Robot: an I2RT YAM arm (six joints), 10 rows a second.
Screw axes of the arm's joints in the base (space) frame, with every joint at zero. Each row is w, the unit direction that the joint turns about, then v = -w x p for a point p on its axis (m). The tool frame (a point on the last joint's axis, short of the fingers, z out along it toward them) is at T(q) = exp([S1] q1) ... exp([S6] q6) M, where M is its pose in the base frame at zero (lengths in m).
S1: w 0 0 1 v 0 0 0
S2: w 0 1 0 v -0.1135 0 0.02
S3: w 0 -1 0 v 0.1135 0 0.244
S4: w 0 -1 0 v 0.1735 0 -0.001
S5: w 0 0 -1 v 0 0.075 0
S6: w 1 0 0 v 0 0.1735 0
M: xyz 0.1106 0 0.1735 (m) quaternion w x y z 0.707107 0 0.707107 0
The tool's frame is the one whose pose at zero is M.
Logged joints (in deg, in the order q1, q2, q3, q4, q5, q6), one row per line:
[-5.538 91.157 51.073 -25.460 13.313 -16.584]
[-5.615 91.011 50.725 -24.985 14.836 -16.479]
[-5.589 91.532 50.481 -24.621 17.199 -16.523]
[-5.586 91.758 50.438 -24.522 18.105 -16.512]
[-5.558 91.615 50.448 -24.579 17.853 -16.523]
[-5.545 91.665 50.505 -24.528 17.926 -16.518]
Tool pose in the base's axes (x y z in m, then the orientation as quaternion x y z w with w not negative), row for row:
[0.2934 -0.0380 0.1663 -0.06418 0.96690 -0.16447 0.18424]
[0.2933 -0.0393 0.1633 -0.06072 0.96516 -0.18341 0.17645]
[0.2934 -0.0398 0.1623 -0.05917 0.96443 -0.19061 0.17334]
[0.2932 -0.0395 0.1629 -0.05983 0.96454 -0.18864 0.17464]
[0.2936 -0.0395 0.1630 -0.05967 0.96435 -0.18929 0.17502]
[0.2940 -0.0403 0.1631 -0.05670 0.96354 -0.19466 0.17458]
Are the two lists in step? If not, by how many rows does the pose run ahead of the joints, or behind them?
The pose runs 1 row ahead of the joints: the pose in row i belongs to the joints in row i + 1.
